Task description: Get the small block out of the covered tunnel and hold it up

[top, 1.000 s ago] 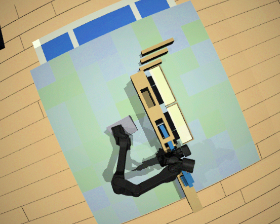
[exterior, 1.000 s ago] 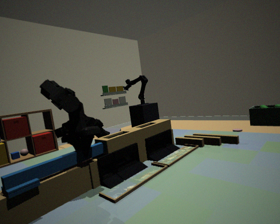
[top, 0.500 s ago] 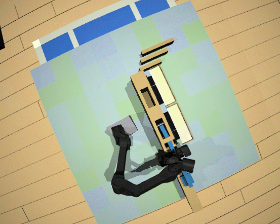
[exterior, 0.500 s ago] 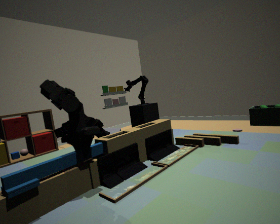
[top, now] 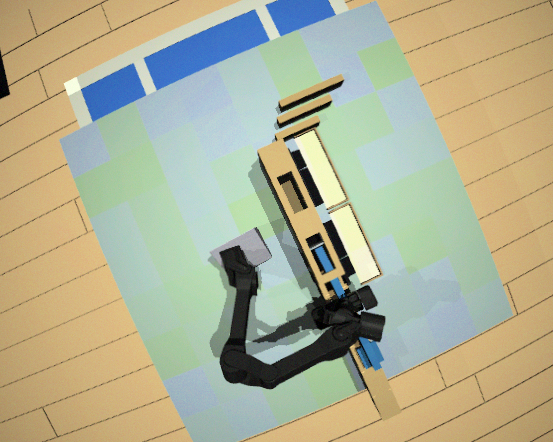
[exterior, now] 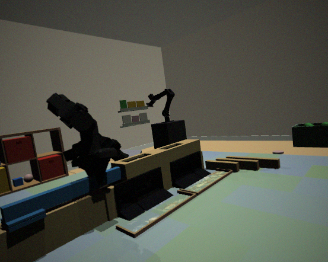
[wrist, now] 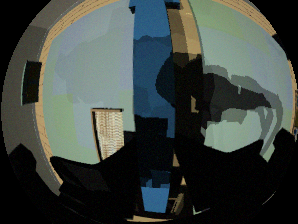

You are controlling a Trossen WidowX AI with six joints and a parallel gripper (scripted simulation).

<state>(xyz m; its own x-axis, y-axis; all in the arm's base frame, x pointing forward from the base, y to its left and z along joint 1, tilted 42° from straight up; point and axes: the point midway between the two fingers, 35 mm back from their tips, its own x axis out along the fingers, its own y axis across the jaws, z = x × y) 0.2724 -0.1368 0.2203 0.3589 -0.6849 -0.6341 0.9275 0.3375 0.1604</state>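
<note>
Right now my gripper tip is 1 cm short of the tan covered tunnel, 7 cm to the right of it and 4 cm above it.
</note>
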